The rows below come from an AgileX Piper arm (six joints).
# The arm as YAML. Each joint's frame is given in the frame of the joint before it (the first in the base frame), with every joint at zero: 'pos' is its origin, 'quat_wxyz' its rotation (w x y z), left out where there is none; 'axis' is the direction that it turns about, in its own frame. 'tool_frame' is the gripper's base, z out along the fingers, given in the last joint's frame.
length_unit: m
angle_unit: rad
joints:
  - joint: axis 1
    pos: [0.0, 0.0, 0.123]
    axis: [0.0, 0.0, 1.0]
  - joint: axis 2
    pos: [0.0, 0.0, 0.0]
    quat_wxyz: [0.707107, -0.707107, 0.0, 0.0]
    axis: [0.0, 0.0, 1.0]
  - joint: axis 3
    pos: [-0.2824, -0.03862, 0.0]
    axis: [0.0, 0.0, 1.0]
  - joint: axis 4
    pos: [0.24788, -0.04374, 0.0]
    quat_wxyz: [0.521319, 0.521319, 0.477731, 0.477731]
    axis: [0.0, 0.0, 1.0]
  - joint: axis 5
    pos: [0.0, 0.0, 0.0]
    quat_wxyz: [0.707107, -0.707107, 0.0, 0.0]
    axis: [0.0, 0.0, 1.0]
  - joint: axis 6
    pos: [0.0, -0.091, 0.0]
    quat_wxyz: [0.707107, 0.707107, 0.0, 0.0]
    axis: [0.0, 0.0, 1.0]
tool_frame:
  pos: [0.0, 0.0, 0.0]
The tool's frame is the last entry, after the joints.
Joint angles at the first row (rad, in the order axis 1, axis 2, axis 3, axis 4, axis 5, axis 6):
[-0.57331 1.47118 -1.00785 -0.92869 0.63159 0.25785]
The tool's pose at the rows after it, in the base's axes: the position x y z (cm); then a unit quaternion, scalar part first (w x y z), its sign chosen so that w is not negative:
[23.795 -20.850 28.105 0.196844 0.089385 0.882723 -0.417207]
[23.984 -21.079 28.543 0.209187 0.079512 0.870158 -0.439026]
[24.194 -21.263 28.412 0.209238 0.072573 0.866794 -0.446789]
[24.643 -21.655 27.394 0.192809 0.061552 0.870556 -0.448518]
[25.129 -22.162 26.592 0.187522 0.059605 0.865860 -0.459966]
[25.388 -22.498 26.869 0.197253 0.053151 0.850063 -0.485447]
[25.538 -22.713 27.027 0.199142 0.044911 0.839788 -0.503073]
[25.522 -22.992 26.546 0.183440 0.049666 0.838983 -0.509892]
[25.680 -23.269 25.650 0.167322 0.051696 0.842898 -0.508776]
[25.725 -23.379 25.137 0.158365 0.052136 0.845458 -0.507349]
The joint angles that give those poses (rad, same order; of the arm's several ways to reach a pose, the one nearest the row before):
[-0.57554 1.48252 -1.00786 -1.04936 0.61299 0.34522]
[-0.57553 1.48224 -1.00784 -1.14469 0.59279 0.41016]
[-0.57553 1.49231 -1.00786 -1.18725 0.58635 0.43593]
[-0.57554 1.52795 -1.00784 -1.21755 0.59045 0.44453]
[-0.57553 1.56375 -1.00786 -1.30280 0.59446 0.52231]
[-0.57554 1.57220 -1.00785 -1.42840 0.59582 0.62109]
[-0.57553 1.57857 -1.00788 -1.50754 0.60349 0.67196]
[-0.57553 1.59664 -1.00784 -1.52115 0.63578 0.68309]
[-0.57554 1.62437 -1.00787 -1.52110 0.65592 0.68669]
[-0.57554 1.63812 -1.00586 -1.51928 0.66543 0.68675]

